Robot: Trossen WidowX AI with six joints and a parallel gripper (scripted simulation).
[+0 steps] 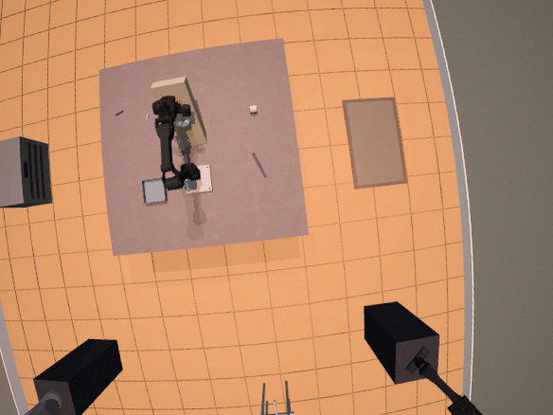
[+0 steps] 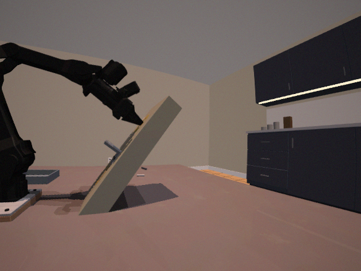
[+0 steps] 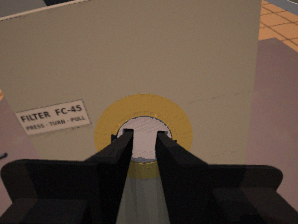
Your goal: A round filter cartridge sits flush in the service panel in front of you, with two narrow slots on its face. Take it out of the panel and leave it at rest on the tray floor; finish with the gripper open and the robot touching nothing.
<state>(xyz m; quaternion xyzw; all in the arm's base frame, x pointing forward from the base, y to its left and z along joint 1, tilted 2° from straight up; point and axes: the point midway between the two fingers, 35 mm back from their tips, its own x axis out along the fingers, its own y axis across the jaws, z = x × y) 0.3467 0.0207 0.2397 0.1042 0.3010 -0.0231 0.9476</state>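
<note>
Right now my gripper tip is 10 cm past the grey bracket and 9 cm above it. The rest, counted from my gripper tip: round grey cartridge: 1 cm below, 1 cm ahead; then grey tray: 44 cm behind, 26 cm to the left, 24 cm below; then tan service panel: 8 cm below, 4 cm behind.
</note>
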